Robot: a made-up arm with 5 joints.
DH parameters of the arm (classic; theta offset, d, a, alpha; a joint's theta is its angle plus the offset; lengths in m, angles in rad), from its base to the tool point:
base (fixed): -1.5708 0.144 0 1.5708
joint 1: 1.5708 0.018 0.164 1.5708
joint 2: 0 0.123 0.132 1.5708
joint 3: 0 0.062 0.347 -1.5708
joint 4: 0 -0.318 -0.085 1.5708
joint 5: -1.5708 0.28 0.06 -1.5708
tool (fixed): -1.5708 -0.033 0 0
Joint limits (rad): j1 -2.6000..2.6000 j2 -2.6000..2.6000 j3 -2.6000..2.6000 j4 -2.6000..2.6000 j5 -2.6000..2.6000
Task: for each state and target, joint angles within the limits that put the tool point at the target. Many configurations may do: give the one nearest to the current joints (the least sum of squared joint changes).
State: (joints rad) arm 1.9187 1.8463 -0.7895 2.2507 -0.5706
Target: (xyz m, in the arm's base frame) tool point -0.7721 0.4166 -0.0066
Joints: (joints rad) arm 1.3059 1.3862 -0.0495 2.0732 -0.6621
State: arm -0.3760 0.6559 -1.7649 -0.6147 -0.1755
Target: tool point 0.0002 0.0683 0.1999
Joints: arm -0.6546 0.2402 -1.0708 -1.3734 -0.4380
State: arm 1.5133 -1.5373 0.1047 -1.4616 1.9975
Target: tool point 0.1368 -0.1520 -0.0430
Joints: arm 1.6919 -1.9498 0.0262 -0.9344 1.8972
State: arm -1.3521 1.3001 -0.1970 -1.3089 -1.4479
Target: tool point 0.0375 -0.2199 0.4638
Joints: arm -1.0604 0.9627 -0.4160 -0.6873 -1.3530
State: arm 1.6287 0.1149 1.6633 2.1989 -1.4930
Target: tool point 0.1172 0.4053 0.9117
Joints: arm 1.7773 -0.0046 2.0615 1.8168 -1.5576
